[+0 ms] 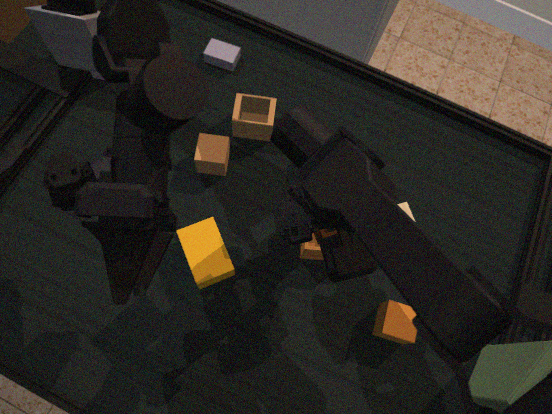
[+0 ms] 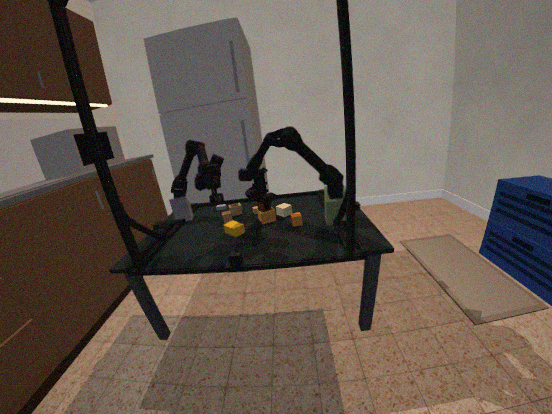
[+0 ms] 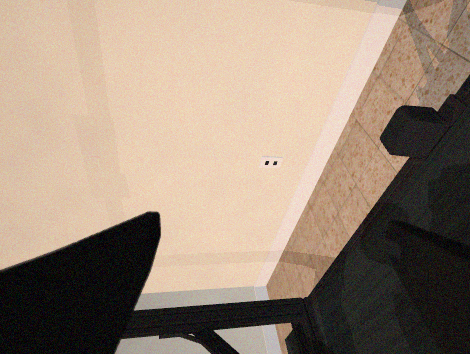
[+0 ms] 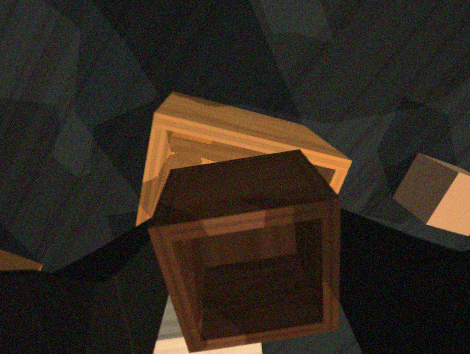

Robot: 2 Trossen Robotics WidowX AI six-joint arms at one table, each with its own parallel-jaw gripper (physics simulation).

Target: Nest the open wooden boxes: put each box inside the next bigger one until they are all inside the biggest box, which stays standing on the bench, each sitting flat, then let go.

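Places are measured from the left arm's base along level axes (x ahead, y left, z up), in millimetres.
Where they show: left gripper, fingertip midpoint: [image 1: 130,299] [image 2: 218,193] [image 3: 272,227]; right gripper, fingertip midpoint: [image 2: 263,208] [image 4: 244,215]; left arm's base, link origin: [image 1: 70,10] [image 2: 179,200]; right arm's base, link origin: [image 2: 335,193].
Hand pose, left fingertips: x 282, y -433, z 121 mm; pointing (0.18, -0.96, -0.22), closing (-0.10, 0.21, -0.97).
Each offset is from my left fingertips to the top centre of the thing. Level surfaces: height alone.
My right gripper [image 1: 328,242] [image 2: 262,200] is shut on a dark brown open wooden box {dx +202, dy +187, dz -145 mm} [image 4: 247,182] [image 2: 263,204]. It holds the box right over the opening of a bigger light wooden box {dx +208, dy +185, dz -185 mm} [image 4: 240,123] [image 1: 310,250] [image 2: 267,216] that stands on the bench. I cannot tell whether the held box's bottom is below the rim. Another open wooden box {dx +47, dy +366, dz -192 mm} [image 1: 251,129] [image 2: 236,209] stands upright at the back. My left gripper [image 2: 213,186] is open and empty, raised at the left, away from the boxes.
A closed brown cube {dx -5, dy +278, dz -196 mm} [image 1: 212,154], a yellow block {dx +28, dy +111, dz -202 mm} [image 1: 205,251] [image 2: 234,228], an orange block {dx +338, dy +68, dz -196 mm} [image 1: 395,321] [image 2: 296,218], a lavender block {dx -46, dy +497, dz -222 mm} [image 1: 222,53] and a cream block {dx +313, dy +216, dz -196 mm} [image 1: 407,210] [image 2: 283,209] lie on the dark bench {dz -246 mm} [image 1: 274,349]. The right arm hides the bench's middle.
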